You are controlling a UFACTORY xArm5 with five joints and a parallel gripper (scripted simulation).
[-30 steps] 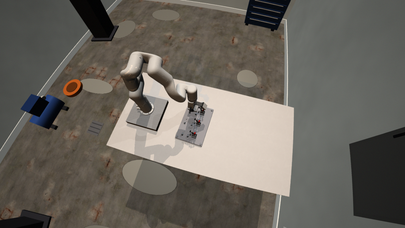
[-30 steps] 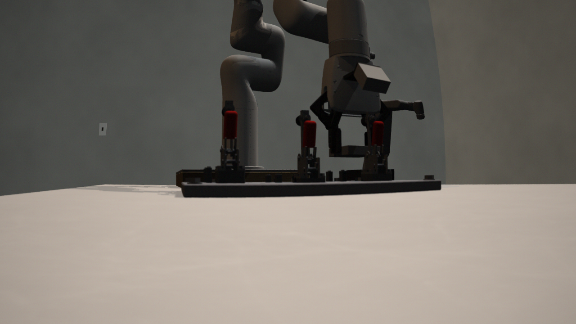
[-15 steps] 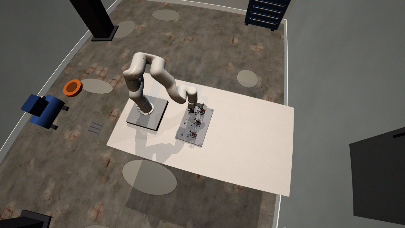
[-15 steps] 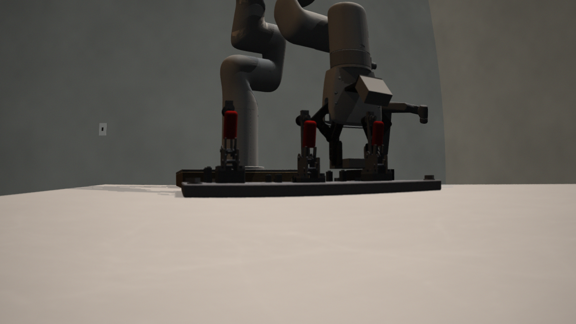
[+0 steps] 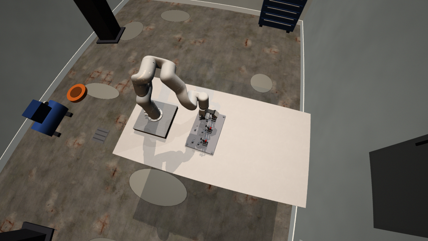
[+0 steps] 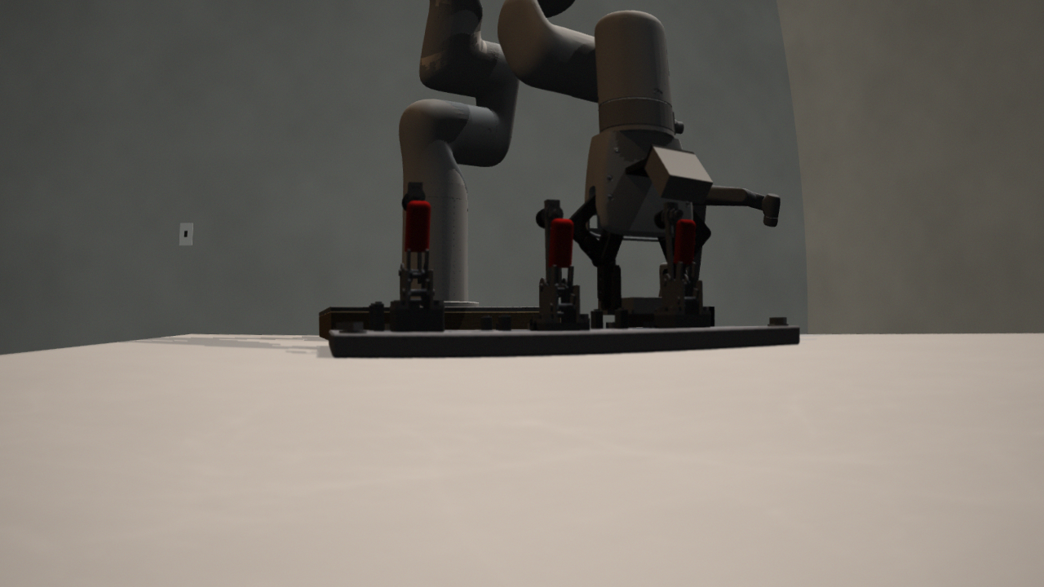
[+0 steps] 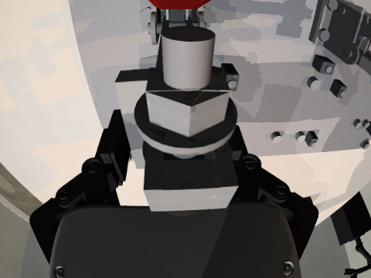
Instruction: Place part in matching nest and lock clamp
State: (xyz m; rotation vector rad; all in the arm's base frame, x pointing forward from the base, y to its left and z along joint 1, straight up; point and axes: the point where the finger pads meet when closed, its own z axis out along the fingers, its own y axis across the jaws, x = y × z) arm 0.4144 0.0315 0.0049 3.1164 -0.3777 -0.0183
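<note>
Now: hand 1 cm above the part. From my hand the other things lie so: grey fixture plate (2 cm ahead, 12 cm to the right, 4 cm below).
</note>
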